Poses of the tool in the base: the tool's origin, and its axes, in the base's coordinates. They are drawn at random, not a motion.
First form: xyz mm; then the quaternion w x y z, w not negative.
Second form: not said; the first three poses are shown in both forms.
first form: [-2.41 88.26 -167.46 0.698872 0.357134 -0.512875 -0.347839]
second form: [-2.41 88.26 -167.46 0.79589 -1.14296 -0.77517]
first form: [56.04 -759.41 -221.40 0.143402 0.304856 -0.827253 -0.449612]
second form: [56.04 -759.41 -221.40 0.87908 -2.38547 -1.29650]
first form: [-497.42 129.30 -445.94 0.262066 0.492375 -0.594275 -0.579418]
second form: [-497.42 129.30 -445.94 1.33229 -1.60801 -1.56781]
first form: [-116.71 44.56 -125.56 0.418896 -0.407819 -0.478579 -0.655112]
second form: [-116.71 44.56 -125.56 -1.02271 -1.20016 -1.64287]
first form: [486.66 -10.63 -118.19 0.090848 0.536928 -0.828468 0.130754]
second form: [486.66 -10.63 -118.19 1.59571 -2.46215 0.38859]
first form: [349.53 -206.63 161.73 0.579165 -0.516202 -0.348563 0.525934]
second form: [349.53 -206.63 161.73 -1.20702 -0.81504 1.22978]
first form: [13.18 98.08 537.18 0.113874 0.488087 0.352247 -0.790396]
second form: [13.18 98.08 537.18 1.43128 1.03294 -2.31778]
